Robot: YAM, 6 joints.
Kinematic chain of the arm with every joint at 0, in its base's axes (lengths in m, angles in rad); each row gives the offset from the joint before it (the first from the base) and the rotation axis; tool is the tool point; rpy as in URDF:
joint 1: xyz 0 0 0.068 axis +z
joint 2: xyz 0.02 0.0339 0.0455 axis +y
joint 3: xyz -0.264 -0.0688 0 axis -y
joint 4: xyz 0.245 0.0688 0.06 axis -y
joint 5: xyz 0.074 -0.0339 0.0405 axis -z
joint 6: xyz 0.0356 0 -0.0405 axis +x
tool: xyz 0 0 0 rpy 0 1.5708 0
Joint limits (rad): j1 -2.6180..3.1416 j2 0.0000..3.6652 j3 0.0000..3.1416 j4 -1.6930..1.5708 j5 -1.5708..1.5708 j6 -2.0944..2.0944
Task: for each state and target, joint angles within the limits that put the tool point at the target. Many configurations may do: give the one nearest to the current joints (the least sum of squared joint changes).
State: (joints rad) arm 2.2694 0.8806 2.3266 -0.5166 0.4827 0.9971
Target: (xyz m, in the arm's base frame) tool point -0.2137 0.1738 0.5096
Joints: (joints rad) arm 2.5144 1.4009 1.8415 -0.6576 0.4443 0.9971
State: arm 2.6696 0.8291 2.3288 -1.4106 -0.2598 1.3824
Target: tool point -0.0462 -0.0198 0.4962
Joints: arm 3.1416 0.9483 1.8771 -1.5940 -0.5898 1.3824
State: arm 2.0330 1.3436 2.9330 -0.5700 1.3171 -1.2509
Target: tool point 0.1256 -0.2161 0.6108
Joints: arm 1.9559 1.0371 3.0523 -0.7837 1.4268 -1.2509
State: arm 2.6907 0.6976 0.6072 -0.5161 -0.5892 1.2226
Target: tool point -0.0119 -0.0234 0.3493
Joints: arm 2.7739 0.0913 0.7965 -0.6314 -0.8235 1.2226
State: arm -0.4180 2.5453 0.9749 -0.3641 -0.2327 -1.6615
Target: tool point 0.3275 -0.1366 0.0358
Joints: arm -0.4192 2.1812 1.1101 -0.3763 -0.2424 -1.6615
